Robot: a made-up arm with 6 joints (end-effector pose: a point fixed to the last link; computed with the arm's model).
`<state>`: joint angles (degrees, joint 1 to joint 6).
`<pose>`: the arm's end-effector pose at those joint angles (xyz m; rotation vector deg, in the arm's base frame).
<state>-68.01 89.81 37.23 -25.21 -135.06 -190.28</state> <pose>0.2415 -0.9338 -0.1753 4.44 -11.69 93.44</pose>
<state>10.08 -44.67 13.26 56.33 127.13 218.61</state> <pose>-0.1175 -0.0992 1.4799 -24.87 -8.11 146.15</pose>
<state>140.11 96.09 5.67 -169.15 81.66 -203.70</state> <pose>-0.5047 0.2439 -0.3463 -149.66 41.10 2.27</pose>
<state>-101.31 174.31 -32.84 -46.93 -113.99 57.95</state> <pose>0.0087 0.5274 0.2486 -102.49 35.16 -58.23</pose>
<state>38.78 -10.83 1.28 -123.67 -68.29 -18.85</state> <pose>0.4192 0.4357 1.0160 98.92 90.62 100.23</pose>
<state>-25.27 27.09 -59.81 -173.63 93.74 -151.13</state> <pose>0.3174 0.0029 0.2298 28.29 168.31 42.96</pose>
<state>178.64 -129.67 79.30 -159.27 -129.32 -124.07</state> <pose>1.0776 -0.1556 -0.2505 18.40 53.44 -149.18</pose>
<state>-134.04 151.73 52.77 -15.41 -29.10 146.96</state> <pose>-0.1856 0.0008 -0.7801 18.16 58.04 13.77</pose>
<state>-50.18 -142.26 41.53 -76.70 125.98 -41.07</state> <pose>-0.7039 0.7944 0.0459 -19.54 39.36 -95.77</pose>
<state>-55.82 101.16 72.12 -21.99 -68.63 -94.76</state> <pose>0.5415 -1.0268 -0.0826 137.99 36.04 -102.94</pose>
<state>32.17 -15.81 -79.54 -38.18 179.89 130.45</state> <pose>0.1217 -0.0525 0.3054 -73.88 -34.67 -122.15</pose>
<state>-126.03 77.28 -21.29 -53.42 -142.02 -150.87</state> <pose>-0.2725 -0.2338 -0.1334 -19.95 -54.80 -16.98</pose>
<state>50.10 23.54 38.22 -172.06 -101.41 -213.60</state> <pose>0.4797 0.7884 1.1032 64.15 -100.62 71.75</pose>
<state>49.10 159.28 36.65 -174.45 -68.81 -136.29</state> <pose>-0.2250 -0.0485 -0.7083 -60.09 29.69 69.60</pose>
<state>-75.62 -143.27 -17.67 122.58 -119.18 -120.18</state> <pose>-0.1382 0.8403 0.4517 -16.63 136.32 25.34</pose>
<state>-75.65 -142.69 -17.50 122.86 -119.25 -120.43</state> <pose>-0.1374 0.8413 0.4590 -16.07 136.14 25.39</pose>
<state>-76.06 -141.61 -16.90 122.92 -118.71 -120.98</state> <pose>-0.1323 0.8464 0.4699 -14.57 136.58 25.30</pose>
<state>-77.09 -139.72 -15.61 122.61 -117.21 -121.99</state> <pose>-0.1198 0.8580 0.4869 -11.58 137.95 25.01</pose>
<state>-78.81 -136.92 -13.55 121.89 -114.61 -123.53</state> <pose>-0.0984 0.8758 0.5114 -6.89 140.35 24.50</pose>
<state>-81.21 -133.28 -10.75 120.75 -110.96 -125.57</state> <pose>-0.0670 0.8982 0.5436 -0.57 143.66 23.76</pose>
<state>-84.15 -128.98 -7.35 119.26 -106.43 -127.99</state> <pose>-0.0261 0.9218 0.5828 7.06 147.63 22.86</pose>
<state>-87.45 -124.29 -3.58 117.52 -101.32 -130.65</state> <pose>0.0223 0.9429 0.6272 15.55 151.92 21.90</pose>
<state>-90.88 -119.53 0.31 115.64 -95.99 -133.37</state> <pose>0.0749 0.9589 0.6739 24.30 156.21 20.96</pose>
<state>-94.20 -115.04 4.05 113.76 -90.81 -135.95</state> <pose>0.1273 0.9684 0.7192 32.69 160.21 20.14</pose>
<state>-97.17 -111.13 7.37 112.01 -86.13 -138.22</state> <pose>0.1748 0.9722 0.7593 40.14 163.69 19.50</pose>
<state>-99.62 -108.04 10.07 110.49 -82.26 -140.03</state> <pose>0.2141 0.9721 0.7911 46.20 166.52 19.02</pose>
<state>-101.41 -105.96 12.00 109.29 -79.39 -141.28</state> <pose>0.2428 0.9710 0.8118 50.56 168.60 18.66</pose>
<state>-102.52 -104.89 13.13 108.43 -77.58 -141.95</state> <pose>0.2605 0.9705 0.8215 53.16 169.95 18.39</pose>
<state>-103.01 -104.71 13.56 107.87 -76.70 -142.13</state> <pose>0.2683 0.9717 0.8211 -54.18 -170.66 -18.12</pose>
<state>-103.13 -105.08 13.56 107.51 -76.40 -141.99</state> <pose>0.2701 0.9740 0.8144 -54.06 -170.35 -17.81</pose>
